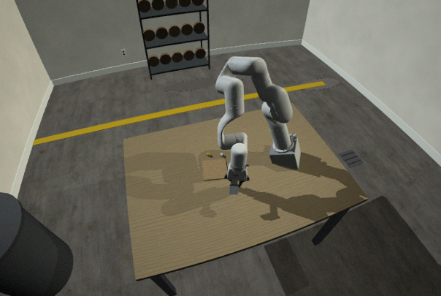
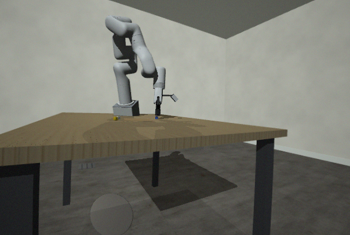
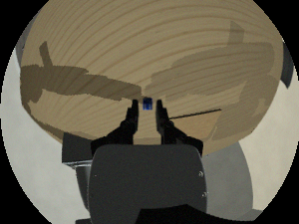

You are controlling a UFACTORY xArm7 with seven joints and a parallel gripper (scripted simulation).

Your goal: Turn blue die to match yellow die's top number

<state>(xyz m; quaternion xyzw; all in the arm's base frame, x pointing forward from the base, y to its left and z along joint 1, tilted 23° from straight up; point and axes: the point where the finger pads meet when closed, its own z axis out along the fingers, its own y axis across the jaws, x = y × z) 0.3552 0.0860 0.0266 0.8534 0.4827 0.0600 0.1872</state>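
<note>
The blue die lies 1 cm to the right of my hand and 3 cm below it. Also, from my hand: yellow die (4 cm ahead, 28 cm to the right, 3 cm below); then white die (3 cm behind, 24 cm to the right, 3 cm below); then tan mat (5 cm ahead, 16 cm to the right, 4 cm below).
</note>
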